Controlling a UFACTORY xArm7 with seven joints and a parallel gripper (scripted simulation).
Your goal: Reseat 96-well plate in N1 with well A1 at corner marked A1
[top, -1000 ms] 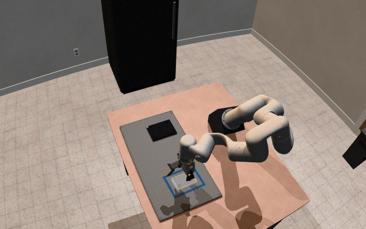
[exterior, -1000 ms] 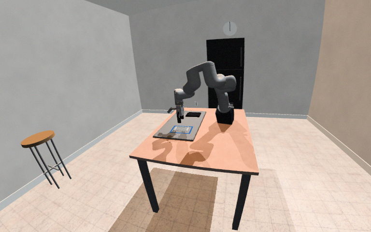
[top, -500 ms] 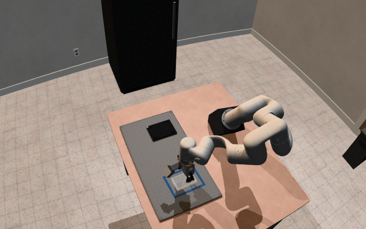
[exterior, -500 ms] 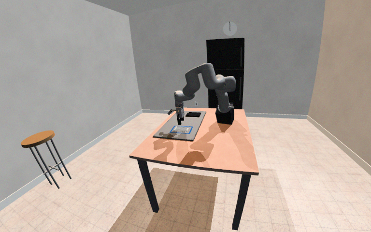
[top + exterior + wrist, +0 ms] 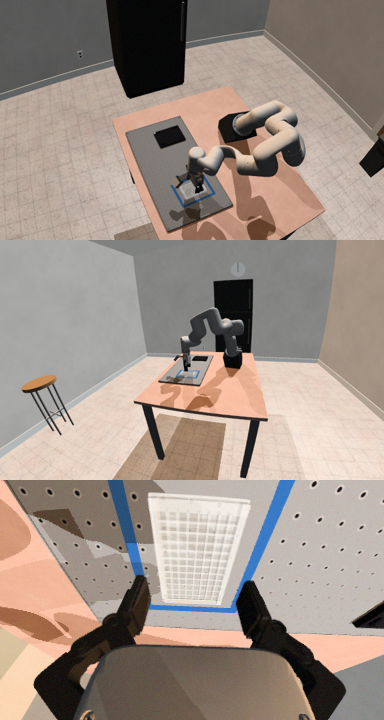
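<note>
Now: the 96-well plate 60 mm below my hand. The rest, counted from my hand: pale A1 mark: 120 mm ahead, 430 mm to the right, 50 mm below; black plate nest N1: 40 mm ahead, 390 mm to the right, 50 mm below.
</note>
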